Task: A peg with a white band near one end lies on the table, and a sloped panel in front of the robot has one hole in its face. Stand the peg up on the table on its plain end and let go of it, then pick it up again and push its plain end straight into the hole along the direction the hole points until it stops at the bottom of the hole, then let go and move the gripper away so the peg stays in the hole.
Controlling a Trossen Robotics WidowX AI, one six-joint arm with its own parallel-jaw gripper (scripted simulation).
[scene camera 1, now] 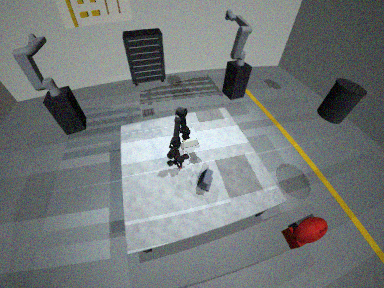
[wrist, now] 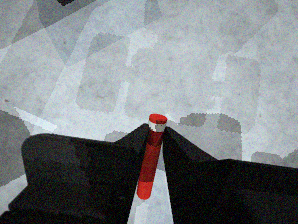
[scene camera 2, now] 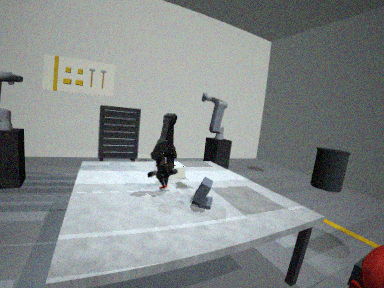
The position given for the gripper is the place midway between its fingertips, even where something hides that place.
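Note:
A red peg (wrist: 157,123) is visible, as is the gripper (wrist: 155,130).

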